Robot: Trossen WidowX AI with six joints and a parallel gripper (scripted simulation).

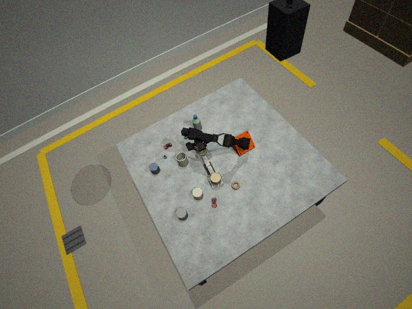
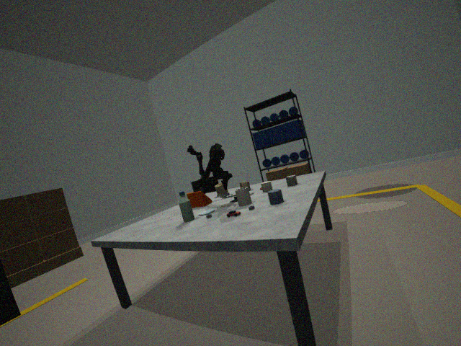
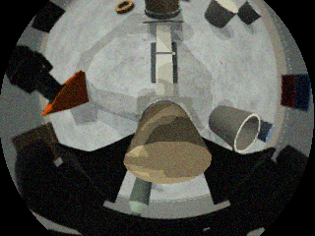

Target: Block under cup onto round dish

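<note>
Now: gripper tip 10 mm to the right of the pale green block and 20 mm above it. Also, from my gripper tip: tan cup: 20 mm to the right, 10 mm above; then small balance: 10 mm ahead, 130 mm to the left, 60 mm below; then round pale blue dish: 60 mm behind, 120 mm to the right, 100 mm below.
</note>
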